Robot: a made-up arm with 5 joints.
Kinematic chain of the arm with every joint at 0, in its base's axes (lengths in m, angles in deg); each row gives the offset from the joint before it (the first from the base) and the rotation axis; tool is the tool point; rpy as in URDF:
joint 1: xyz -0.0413 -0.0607 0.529 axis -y
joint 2: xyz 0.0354 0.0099 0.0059 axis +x
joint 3: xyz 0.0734 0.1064 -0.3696 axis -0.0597 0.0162 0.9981
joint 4: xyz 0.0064 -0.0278 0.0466 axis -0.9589 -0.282 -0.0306
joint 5: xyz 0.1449 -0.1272 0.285 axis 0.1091 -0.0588 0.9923
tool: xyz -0.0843 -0.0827 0.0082 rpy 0 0 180
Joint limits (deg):
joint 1: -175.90..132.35
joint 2: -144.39..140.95
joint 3: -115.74..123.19
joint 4: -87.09..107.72
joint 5: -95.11..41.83
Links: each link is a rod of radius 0.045 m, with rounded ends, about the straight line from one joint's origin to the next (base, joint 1, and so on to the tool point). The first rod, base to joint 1, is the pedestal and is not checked.
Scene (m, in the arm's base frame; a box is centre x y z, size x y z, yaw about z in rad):
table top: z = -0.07
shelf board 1: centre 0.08 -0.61 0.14 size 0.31 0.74 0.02 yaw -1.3
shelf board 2: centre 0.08 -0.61 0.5 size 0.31 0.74 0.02 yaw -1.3
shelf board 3: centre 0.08 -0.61 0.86 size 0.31 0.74 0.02 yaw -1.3
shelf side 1: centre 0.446 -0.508 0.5 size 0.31 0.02 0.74 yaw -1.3
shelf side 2: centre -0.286 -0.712 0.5 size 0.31 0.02 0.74 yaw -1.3
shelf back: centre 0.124 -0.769 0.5 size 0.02 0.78 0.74 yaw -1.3
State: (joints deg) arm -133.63 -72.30 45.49 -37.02 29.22
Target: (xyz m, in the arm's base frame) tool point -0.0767 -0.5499 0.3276
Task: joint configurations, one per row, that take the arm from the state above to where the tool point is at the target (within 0.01 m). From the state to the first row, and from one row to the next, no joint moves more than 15 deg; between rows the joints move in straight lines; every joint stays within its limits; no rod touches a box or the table.
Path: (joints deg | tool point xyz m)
1: -131.13 -70.19 31.48 -43.22 27.56 | -0.3036 -0.3645 0.1695
2: -128.62 -68.07 17.47 -49.42 25.90 | -0.2098 -0.4338 0.1866
3: -126.12 -65.96 3.46 -55.61 24.24 | -0.1304 -0.4973 0.2419
4: -123.62 -63.85 -10.55 -61.81 22.58 | -0.0767 -0.5499 0.3276

